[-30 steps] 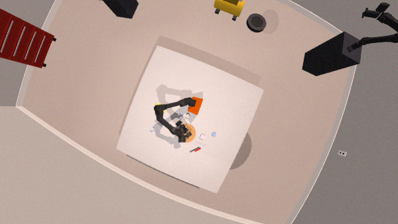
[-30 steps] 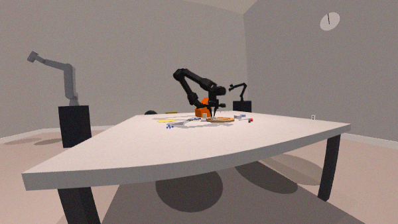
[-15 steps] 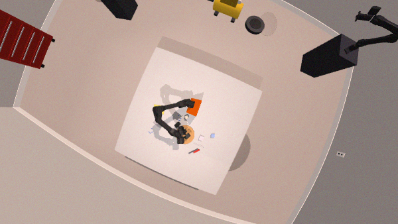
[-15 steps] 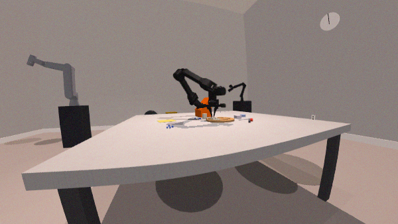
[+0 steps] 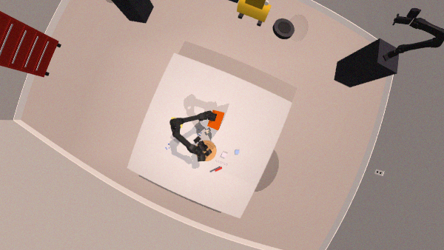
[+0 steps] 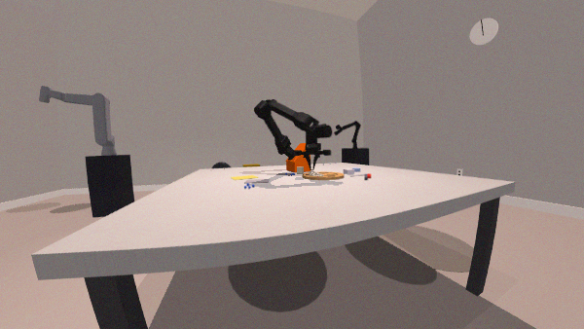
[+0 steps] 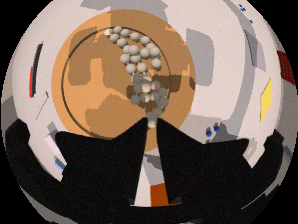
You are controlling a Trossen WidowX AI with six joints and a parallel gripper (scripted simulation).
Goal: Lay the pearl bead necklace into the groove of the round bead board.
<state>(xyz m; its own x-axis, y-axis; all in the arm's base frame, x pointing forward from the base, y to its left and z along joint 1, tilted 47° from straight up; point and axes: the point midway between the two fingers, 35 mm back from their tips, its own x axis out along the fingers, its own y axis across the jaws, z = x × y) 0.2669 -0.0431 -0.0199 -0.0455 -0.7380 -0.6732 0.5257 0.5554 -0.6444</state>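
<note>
Now: gripper tip 5 cm short of the round tan bead board, 3 cm to the right of it and 2 cm above it. Also, from my gripper tip: tool: 19 cm ahead, 18 cm to the left, 2 cm below; then white square: 21 cm to the left, 3 cm ahead, 2 cm below; then pale blue cube: 32 cm to the left, 3 cm behind, 2 cm below.
</note>
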